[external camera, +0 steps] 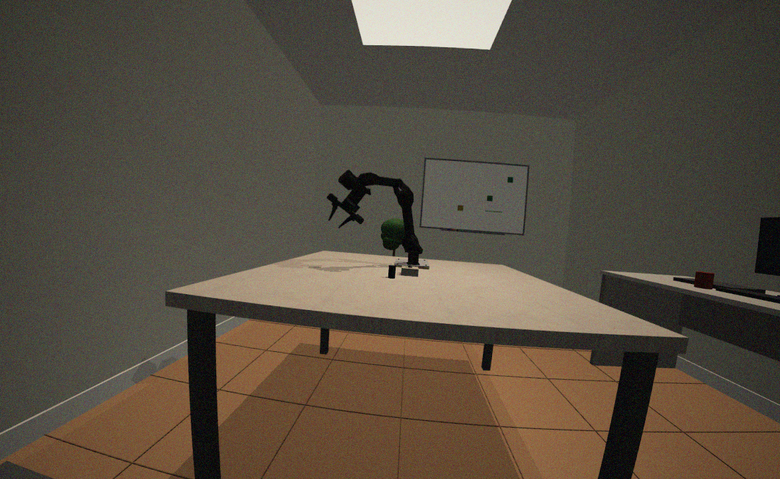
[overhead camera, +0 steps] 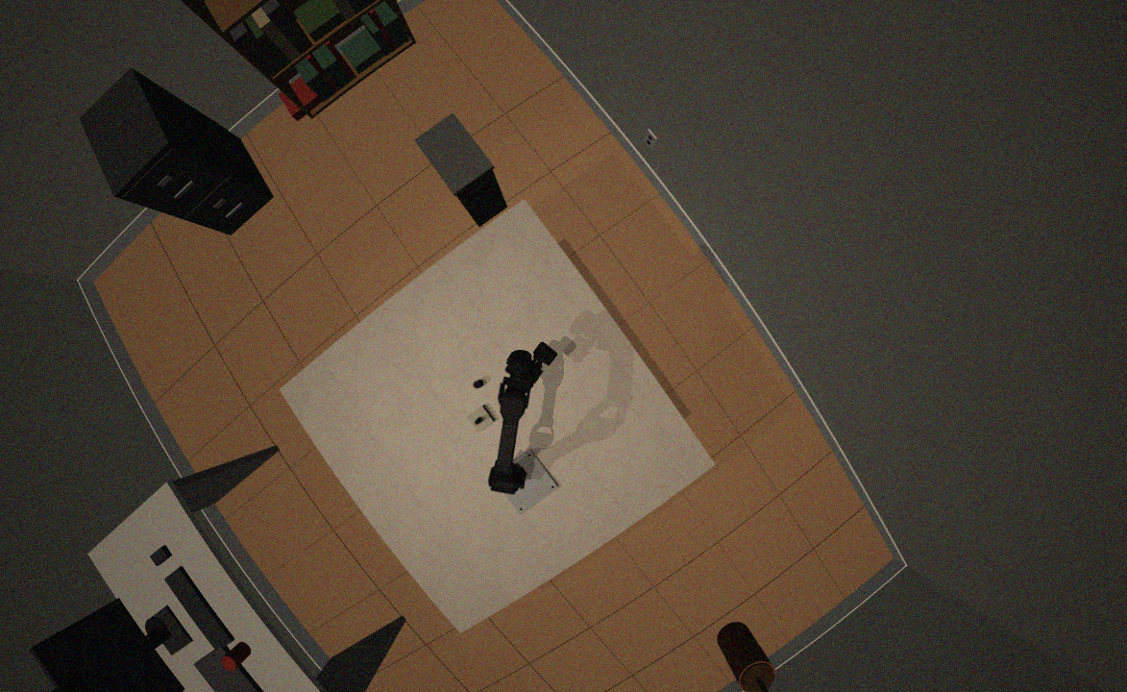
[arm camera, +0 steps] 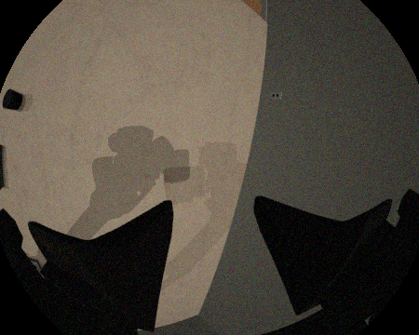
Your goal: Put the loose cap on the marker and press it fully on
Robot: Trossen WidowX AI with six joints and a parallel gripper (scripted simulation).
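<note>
The cap is 26 cm to the left of my gripper tip, 18 cm below it and 10 cm ahead of it. Round my gripper tip: holder block (35 cm to the left, 18 cm below).
</note>
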